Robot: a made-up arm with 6 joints. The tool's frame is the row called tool.
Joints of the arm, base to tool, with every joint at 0 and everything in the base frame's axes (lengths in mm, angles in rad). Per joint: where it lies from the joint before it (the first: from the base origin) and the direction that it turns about. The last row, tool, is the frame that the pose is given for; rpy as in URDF.
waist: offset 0 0 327 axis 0 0 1
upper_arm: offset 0 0 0 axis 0 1 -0.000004
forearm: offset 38 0 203 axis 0 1 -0.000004
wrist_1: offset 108 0 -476 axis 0 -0.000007 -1
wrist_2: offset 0 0 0 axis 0 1 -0.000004
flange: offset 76 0 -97 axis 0 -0.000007 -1
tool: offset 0 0 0 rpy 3.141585 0 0
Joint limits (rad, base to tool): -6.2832..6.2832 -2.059..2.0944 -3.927..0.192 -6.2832..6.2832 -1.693..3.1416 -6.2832..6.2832
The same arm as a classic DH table. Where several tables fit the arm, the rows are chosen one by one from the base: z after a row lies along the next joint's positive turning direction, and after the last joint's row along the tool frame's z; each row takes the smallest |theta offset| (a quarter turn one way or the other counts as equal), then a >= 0, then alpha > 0; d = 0 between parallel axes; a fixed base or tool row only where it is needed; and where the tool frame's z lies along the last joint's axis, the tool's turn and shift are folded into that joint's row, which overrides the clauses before.
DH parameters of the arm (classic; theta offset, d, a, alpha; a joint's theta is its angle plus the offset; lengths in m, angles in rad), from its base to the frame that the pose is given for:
waist: 0 0.327 0 -1.5708
upper_arm: -1.3857 0 0.2065 0
forearm: 1.3857 0 0.108 -1.5708
wrist_1: 0 0.476 0 1.5708
wrist_2: 0 0 0.076 -1.5708
flange: 0 0.097 0 0
Joint limits (rad, base to tool): -6.2832..6.2832 -2.059..2.0944 -3.927..0.192 -6.2832..6.2832 -1.693..3.1416 -6.2832..6.2832

